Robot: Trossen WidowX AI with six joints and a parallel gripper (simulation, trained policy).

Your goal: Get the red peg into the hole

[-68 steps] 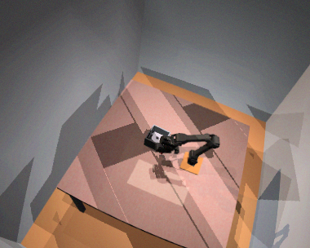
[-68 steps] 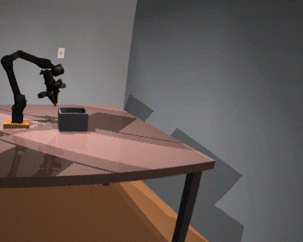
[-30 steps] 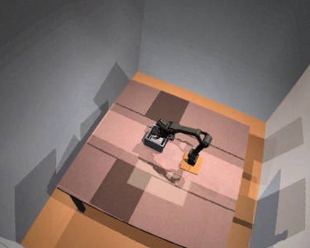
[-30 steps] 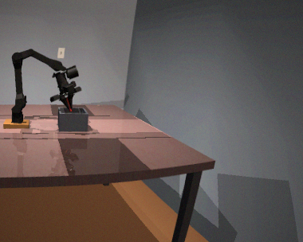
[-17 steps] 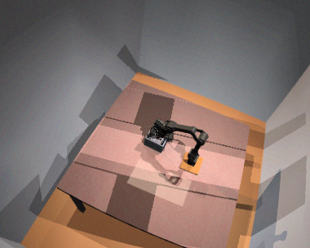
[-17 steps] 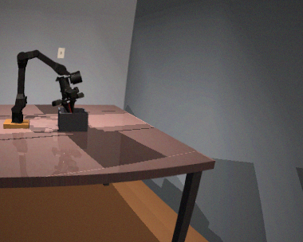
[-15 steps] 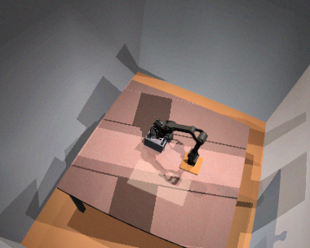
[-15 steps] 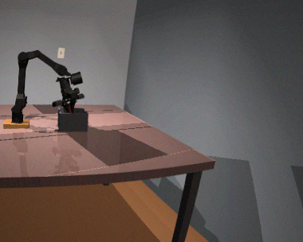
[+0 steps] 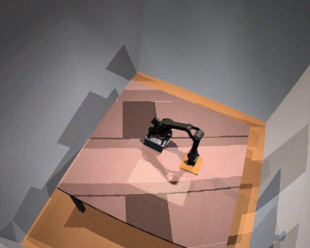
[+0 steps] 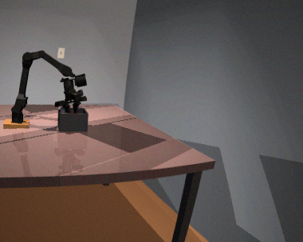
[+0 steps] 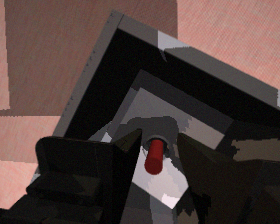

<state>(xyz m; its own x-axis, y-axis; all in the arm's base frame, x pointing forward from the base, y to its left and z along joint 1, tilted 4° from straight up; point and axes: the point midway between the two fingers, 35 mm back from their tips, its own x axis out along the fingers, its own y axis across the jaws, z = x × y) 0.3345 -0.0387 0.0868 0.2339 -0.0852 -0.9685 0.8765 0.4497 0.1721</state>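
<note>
Right now the red peg is 1 cm behind my gripper tip, 2 cm to the left of it and 1 cm below it. Also, from my gripper tip: dark grey box (1 cm behind, 1 cm to the left, 4 cm below); then plate (1 cm behind, 1 cm to the left, 2 cm below).
</note>
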